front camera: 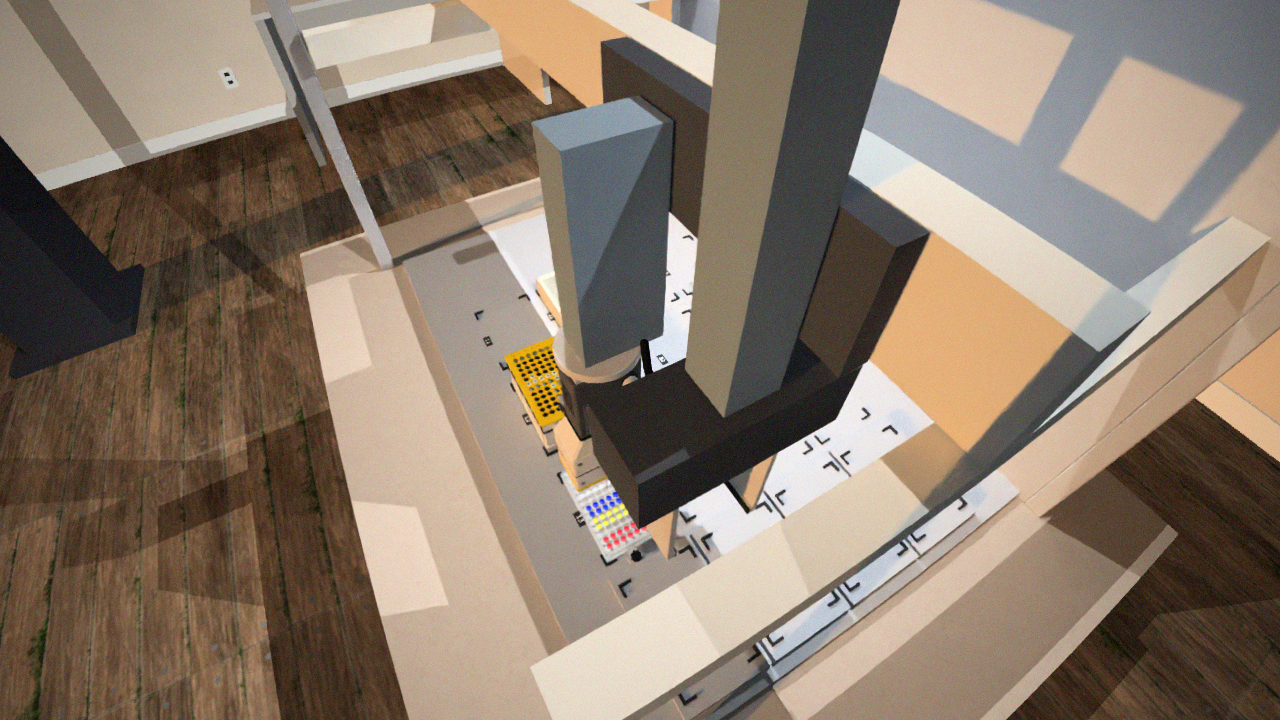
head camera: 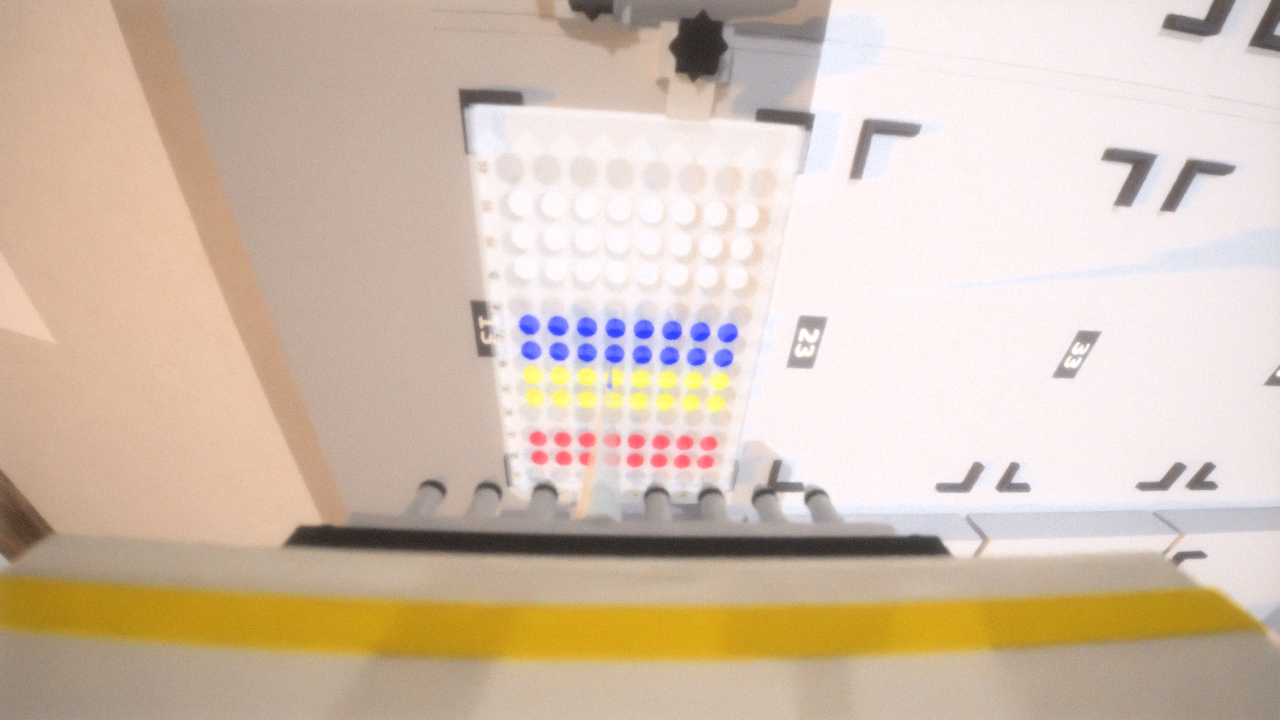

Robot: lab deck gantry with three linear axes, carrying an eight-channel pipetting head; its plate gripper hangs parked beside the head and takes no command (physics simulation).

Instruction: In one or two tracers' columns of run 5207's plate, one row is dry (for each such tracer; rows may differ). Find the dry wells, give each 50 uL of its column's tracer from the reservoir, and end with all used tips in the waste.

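Observation:
The well plate (front camera: 601, 519) (head camera: 769, 188) lies flat at the mark 13. In the head view its two blue, two yellow and two red lines of wells show colour along their length; the fourth yellow and red wells are seen through a translucent tip (head camera: 601, 483). A faint blue streak shows at the tip's end, over the blue and yellow wells. Three white lines also look filled. The pipetting head (front camera: 577, 402) (head camera: 626, 617) is above the plate, with one tip on a middle channel. The parked plate gripper (front camera: 711, 508) hangs beside it, its paddles apart and empty. The waste is hidden.
The yellow tip rack (front camera: 534, 380) stands beyond the plate in the front view. Part of the pale reservoir (front camera: 547, 293) shows behind the head. A black knob (front camera: 636, 555) (head camera: 698, 44) is at the plate's end. The deck has a raised frame edge around it.

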